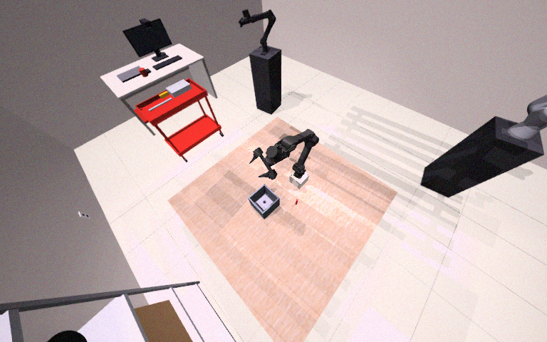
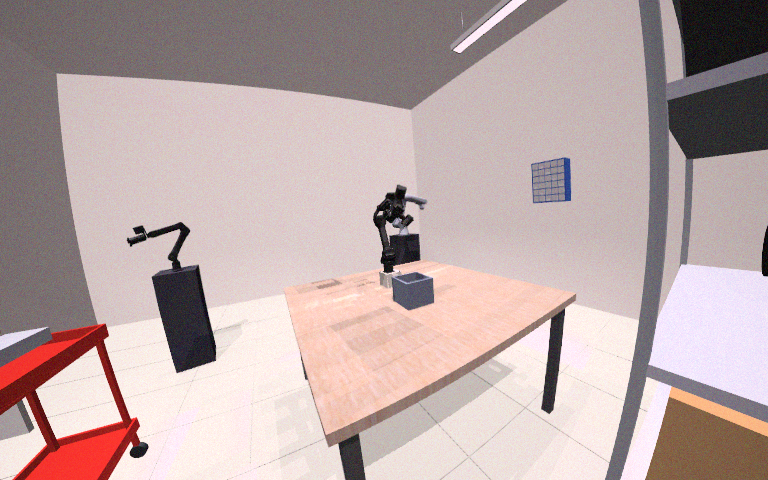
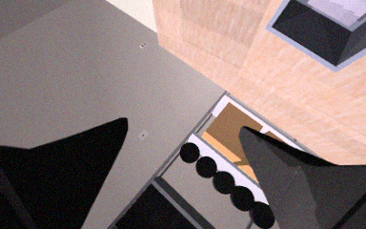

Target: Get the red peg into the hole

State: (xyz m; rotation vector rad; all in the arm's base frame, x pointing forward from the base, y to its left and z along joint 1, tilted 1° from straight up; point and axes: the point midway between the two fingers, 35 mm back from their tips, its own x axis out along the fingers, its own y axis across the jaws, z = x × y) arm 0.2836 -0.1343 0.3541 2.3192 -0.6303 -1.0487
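Right now the red peg is 390 mm below my gripper tip, 250 mm to the left of it and 110 mm behind it. The rest, counted from my gripper tip: light plate 390 mm below, 50 mm to the left, 20 mm ahead.
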